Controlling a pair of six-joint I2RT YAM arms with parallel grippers.
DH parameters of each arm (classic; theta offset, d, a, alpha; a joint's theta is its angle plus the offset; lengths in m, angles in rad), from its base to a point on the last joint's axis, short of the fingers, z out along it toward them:
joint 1: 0 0.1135 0.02 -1.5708
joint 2: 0 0 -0.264 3.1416
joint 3: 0.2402 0 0.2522 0
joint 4: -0.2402 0 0.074 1.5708
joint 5: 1.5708 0 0 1.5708
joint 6: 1.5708 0.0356 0 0
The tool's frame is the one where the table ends.
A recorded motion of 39 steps. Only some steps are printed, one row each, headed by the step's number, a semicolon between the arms.
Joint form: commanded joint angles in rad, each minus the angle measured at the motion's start. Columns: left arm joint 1, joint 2, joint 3, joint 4, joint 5, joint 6; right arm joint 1, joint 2, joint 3, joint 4, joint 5, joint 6.
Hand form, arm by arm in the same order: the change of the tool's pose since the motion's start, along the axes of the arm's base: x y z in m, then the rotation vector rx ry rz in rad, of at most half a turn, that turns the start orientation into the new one. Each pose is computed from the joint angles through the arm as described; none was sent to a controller.
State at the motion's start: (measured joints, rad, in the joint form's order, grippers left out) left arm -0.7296 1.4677 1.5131 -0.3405 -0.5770 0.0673; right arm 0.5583 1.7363 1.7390 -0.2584 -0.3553 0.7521
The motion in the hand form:
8: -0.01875 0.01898 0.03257 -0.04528 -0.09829 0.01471; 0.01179 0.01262 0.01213 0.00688 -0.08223 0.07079
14: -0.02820 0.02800 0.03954 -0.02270 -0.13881 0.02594; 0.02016 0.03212 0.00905 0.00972 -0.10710 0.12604
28: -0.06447 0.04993 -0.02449 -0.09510 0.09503 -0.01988; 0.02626 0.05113 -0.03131 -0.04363 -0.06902 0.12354
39: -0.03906 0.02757 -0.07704 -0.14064 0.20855 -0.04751; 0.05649 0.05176 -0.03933 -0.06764 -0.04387 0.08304
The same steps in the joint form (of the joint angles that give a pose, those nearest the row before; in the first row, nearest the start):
8: 0.0036 -0.0807 0.0168 0.0247 -0.0181 0.0338; 0.0062 0.0735 0.1162 0.0098 -0.0543 -0.0556
14: 0.0032 -0.1245 -0.0062 0.0472 -0.0381 0.0833; 0.0311 0.1456 0.1907 0.0210 -0.0816 -0.0755
28: -0.0171 -0.3072 -0.2882 -0.1032 0.0472 -0.1479; 0.0607 0.1874 0.1120 0.0738 -0.0419 -0.0947
39: -0.0049 -0.2005 -0.3947 0.0143 0.1319 -0.2408; 0.0264 0.2990 0.2527 0.0103 -0.0328 -0.0997

